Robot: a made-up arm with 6 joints.
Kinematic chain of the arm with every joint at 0, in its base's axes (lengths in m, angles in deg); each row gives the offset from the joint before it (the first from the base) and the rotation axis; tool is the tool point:
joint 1: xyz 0 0 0.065 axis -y
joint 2: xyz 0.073 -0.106 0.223 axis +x
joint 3: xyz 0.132 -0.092 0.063 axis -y
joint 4: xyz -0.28 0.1 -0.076 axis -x
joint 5: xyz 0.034 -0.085 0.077 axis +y
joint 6: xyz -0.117 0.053 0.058 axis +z
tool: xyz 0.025 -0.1 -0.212
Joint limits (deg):
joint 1: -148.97..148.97
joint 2: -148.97..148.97
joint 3: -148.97..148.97
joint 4: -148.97..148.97
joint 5: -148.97..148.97
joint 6: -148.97..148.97
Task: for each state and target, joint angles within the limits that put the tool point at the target. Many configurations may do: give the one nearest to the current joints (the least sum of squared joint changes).
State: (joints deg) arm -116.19 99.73 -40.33 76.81 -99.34 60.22
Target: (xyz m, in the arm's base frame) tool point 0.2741 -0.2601 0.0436
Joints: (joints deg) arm -65.46 121.30 -38.72 76.66 -105.66 62.80
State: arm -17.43 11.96 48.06 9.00 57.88 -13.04
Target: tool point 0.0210 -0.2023 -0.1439
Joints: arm -33.45 5.35 77.21 -5.17 46.79 -17.97
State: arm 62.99 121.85 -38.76 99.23 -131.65 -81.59
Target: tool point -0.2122 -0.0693 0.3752
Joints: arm 62.80 89.49 -27.16 124.75 -148.97 -101.04
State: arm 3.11 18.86 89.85 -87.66 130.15 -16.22
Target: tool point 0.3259 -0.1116 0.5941
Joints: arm 53.79 35.70 105.94 -129.30 125.45 -11.14
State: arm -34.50 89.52 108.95 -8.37 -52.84 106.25
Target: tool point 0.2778 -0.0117 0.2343
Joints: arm -10.47 77.99 65.69 -7.00 -57.30 95.77
